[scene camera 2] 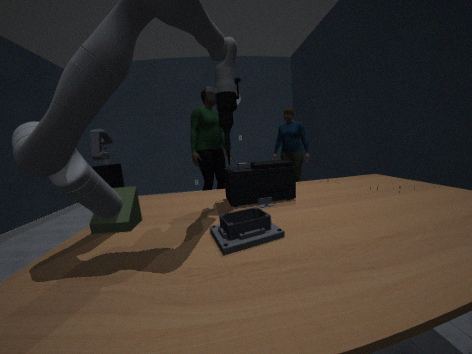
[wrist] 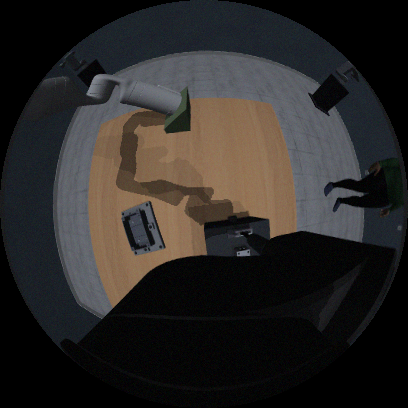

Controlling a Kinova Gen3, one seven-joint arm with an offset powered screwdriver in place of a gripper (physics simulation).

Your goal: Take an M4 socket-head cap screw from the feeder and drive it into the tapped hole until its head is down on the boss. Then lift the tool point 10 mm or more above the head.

Labels:
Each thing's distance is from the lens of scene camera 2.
black feeder box (scene camera 2: pixel 244 190): 0.70 m
grey base plate (scene camera 2: pixel 235 245): 0.43 m
The marked spots on the black feeder box and the grey base plate are 0.32 m apart.

